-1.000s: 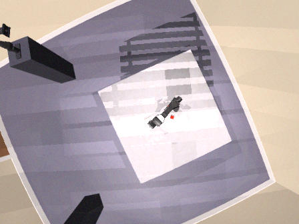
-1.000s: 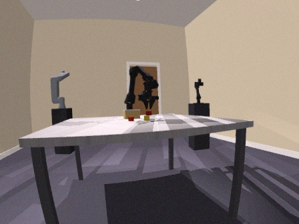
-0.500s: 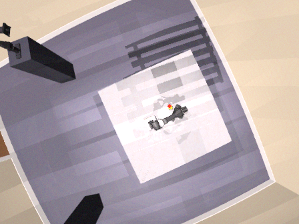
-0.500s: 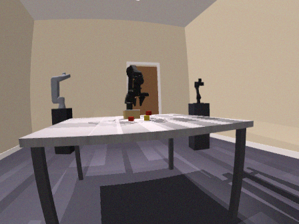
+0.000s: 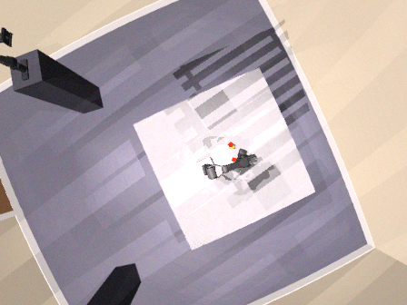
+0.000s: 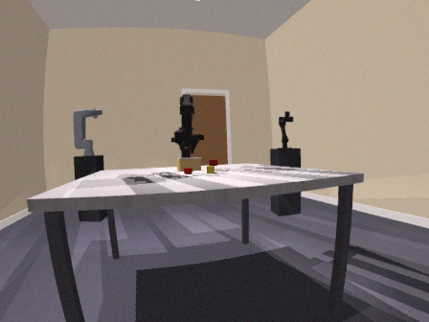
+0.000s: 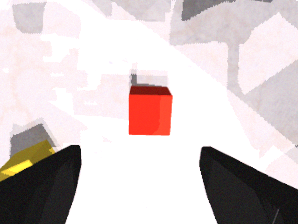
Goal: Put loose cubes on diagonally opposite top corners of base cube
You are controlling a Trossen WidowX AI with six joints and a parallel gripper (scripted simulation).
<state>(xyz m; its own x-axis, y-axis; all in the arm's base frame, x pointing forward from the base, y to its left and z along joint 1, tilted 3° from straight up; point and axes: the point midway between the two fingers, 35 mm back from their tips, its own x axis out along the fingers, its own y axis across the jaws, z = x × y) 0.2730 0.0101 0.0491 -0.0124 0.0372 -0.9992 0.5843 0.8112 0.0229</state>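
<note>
Now: the yellow cube 120 mm to the left of my gripper tip and 90 mm below it.
</note>
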